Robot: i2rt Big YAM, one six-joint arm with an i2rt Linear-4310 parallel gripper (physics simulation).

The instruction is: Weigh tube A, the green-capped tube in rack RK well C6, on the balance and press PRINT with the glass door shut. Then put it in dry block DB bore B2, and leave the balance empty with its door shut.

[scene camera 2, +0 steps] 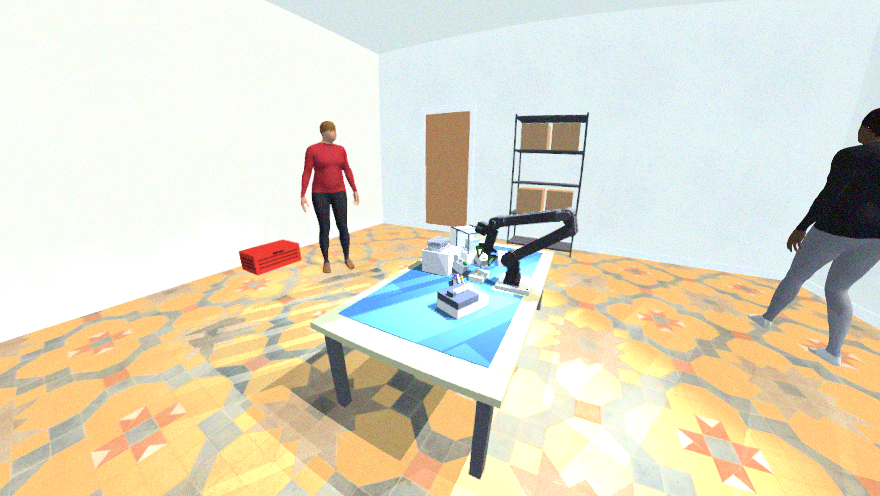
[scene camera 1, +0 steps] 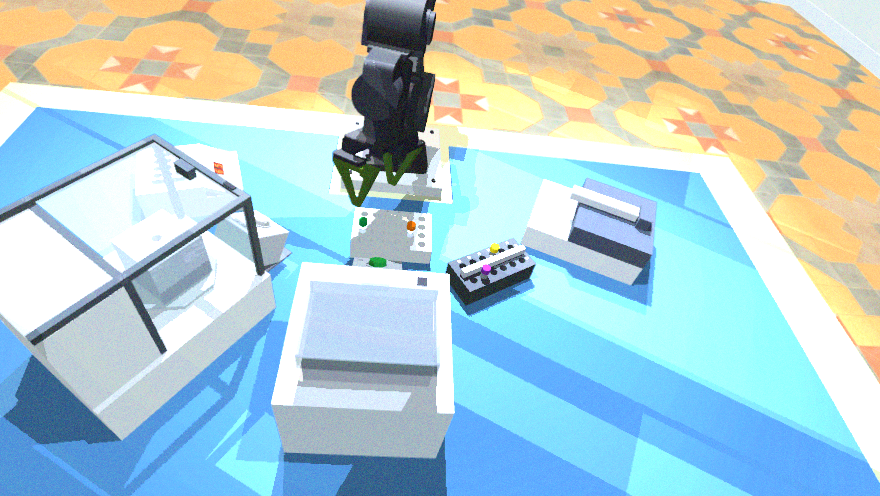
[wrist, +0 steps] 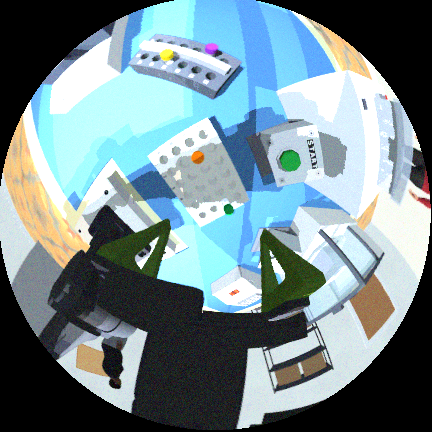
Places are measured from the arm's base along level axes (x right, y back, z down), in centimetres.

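Where they show: gripper, fingertip midpoint: (scene camera 2: 483, 261) (scene camera 1: 374, 194) (wrist: 214, 228); arm's base, origin of the base link: (scene camera 2: 512, 280) (scene camera 1: 394, 157) (wrist: 118, 237).
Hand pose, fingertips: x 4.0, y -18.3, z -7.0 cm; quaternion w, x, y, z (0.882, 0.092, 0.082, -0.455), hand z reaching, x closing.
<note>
Each offset is from my fingertips to the top centre of the thing.
The green-capped tube {dx +1.6, dy -1.7, dz +3.8 cm} (scene camera 1: 362, 221) (wrist: 228, 209) stands upright in an end well of the white rack {dx -3.2, dy -1.1, dz +6.2 cm} (scene camera 1: 382, 247) (wrist: 212, 218). My gripper (scene camera 1: 375, 192) (wrist: 214, 228) is open and empty above and behind the rack, on the arm-base side; the tube is not between its fingers. The balance {dx +25.4, dy -15.1, dz -13.0 cm} (scene camera 1: 197, 345) (wrist: 345, 265) is a glass-walled box on a white base, at the left in scene view 1; I cannot tell its door's state. A dark block {dx -18.7, dy -8.3, dz +4.5 cm} (scene camera 1: 492, 289) (wrist: 175, 77) with two rows of bores and a white bar holds a yellow-capped and a magenta-capped tube. The PRINT key is not readable.
An orange-capped tube {dx -6.0, dy -2.3, dz +3.8 cm} (scene camera 1: 411, 226) (wrist: 198, 157) stands in the same rack. A START box with a green button {dx -0.6, dy -11.4, dz +1.8 cm} (scene camera 1: 377, 262) (wrist: 290, 160) is beside the rack. A large white machine {dx +0.3, dy -22.6, dz -9.7 cm} (scene camera 1: 363, 431) stands beyond it. A grey-lidded device {dx -37.8, dy +1.2, dz -0.9 cm} (scene camera 1: 585, 261) is at the right.
</note>
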